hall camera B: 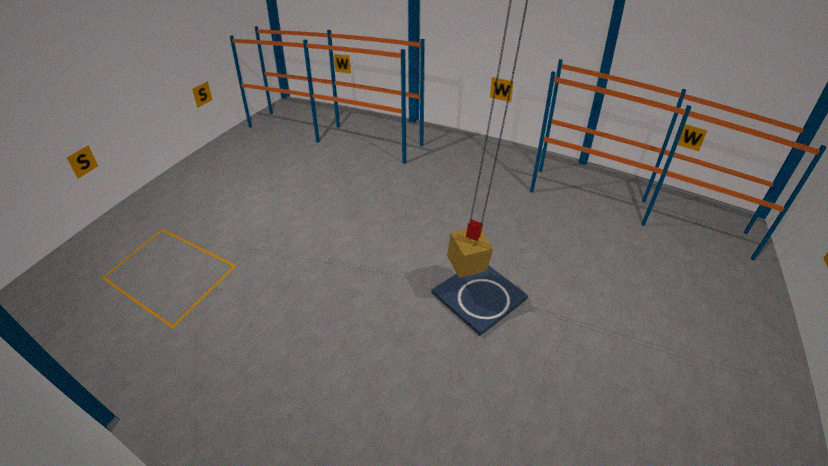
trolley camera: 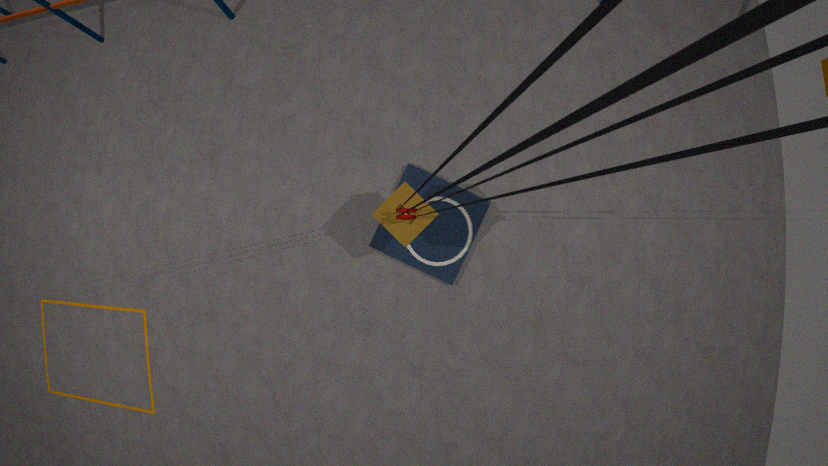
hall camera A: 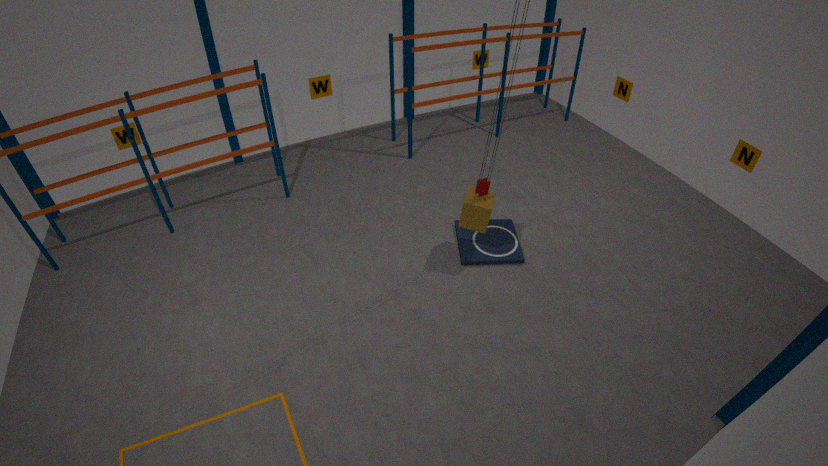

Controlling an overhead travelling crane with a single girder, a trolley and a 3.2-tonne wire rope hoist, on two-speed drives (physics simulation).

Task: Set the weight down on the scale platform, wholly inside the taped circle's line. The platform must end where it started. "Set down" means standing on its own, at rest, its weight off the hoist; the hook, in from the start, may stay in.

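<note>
The yellow weight (hall camera A: 476, 215) (hall camera B: 470, 258) (trolley camera: 406, 232) hangs upright in the air from my red hook block (hall camera A: 482, 186) (hall camera B: 474, 230) (trolley camera: 406, 213), which holds it at its top. The dark blue scale platform (hall camera A: 468, 256) (hall camera B: 444, 292) (trolley camera: 451, 274) lies flat on the floor below. In the trolley camera the weight covers the platform's upper left part, with one corner past the platform's left edge. It hides the left part of the white taped circle (hall camera A: 517, 241) (hall camera B: 483, 317) (trolley camera: 438, 264). One shadow falls on the floor beside the platform, another inside the circle.
A yellow floor rectangle (hall camera A: 202, 422) (hall camera B: 198, 247) (trolley camera: 148, 361) is marked away from the platform. Two blue and orange racks stand along the W wall: one rack (hall camera A: 240, 87) (hall camera B: 403, 133), the other rack (hall camera A: 575, 72) (hall camera B: 654, 196). Blue columns stand at the walls.
</note>
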